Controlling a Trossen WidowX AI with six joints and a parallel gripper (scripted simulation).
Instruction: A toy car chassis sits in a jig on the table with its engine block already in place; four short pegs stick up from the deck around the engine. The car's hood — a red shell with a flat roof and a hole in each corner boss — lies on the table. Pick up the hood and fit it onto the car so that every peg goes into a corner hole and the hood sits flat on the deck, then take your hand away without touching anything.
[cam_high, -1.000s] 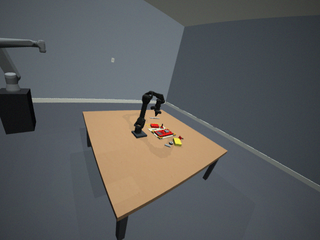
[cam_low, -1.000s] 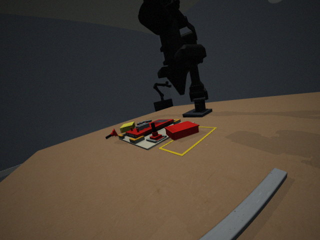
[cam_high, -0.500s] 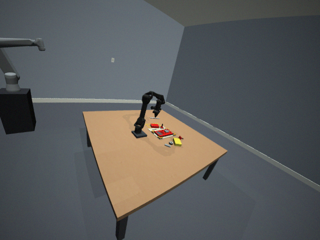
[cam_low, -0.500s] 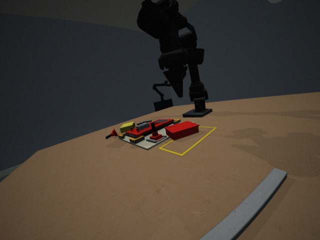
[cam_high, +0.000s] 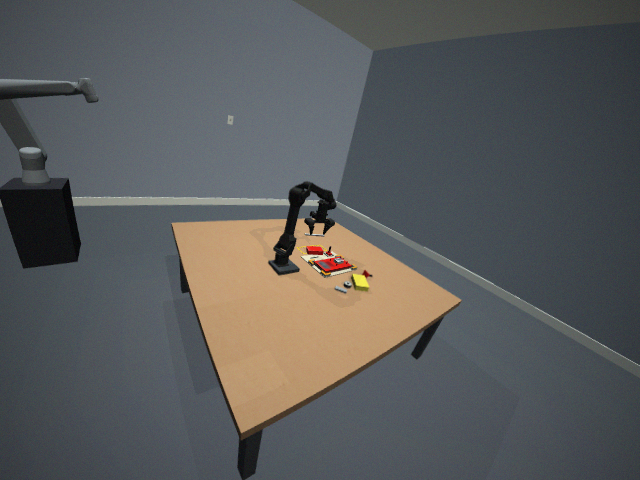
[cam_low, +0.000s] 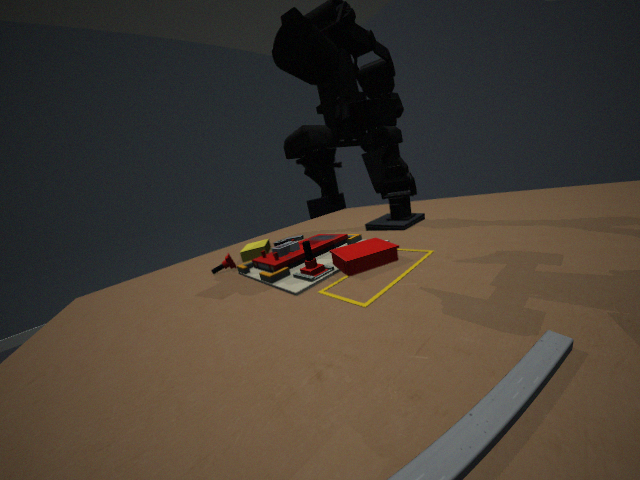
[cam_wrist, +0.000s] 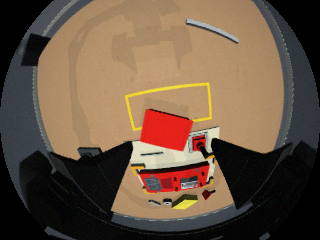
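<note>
Now: the red hood 90 mm below my gripper tip, 20 mm to the right of it and 10 mm behind it. The rest, counted from my gripper tip: grey strip (190 mm to the left, 170 mm ahead, 110 mm below); then pale jig plate (170 mm to the right, 100 mm below, 10 mm behind); then yellow block (390 mm to the right, 100 mm below, 10 mm behind).
</note>
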